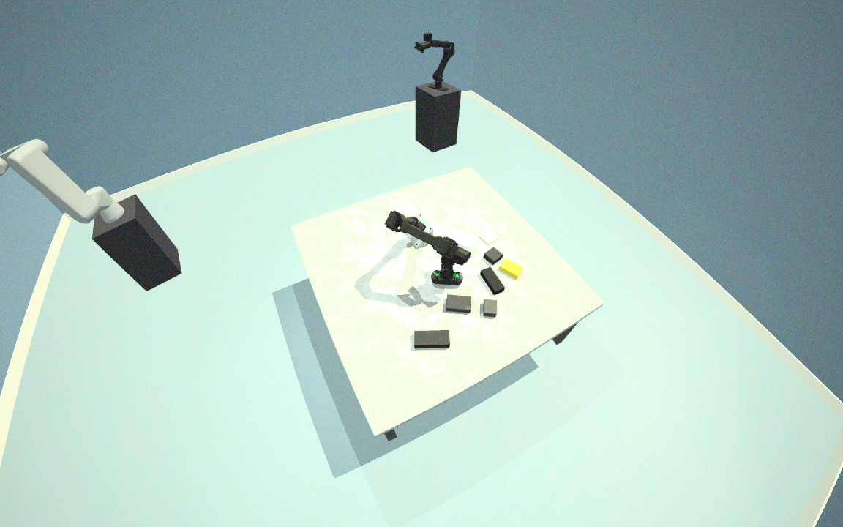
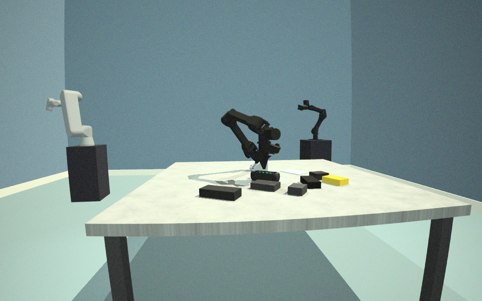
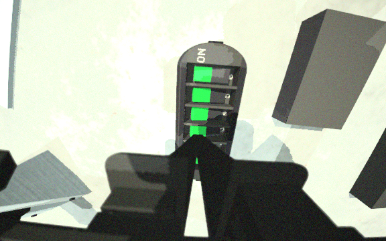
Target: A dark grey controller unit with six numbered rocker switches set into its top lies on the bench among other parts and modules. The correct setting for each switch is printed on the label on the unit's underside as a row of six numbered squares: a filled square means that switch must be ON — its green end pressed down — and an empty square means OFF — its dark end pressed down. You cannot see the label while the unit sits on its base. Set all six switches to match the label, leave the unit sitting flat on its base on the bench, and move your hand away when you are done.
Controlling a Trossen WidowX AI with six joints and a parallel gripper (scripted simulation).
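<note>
The flat grey block is 16 cm ahead of my gripper tip, 5 cm below it and 4 cm to the right of it. From my gripper tip the other things lie so: yellow block (32 cm to the left, 16 cm ahead, 5 cm below); then small grey cube (27 cm ahead, 7 cm to the left, 4 cm below); then long dark block (26 cm to the right, 24 cm ahead, 4 cm below).
</note>
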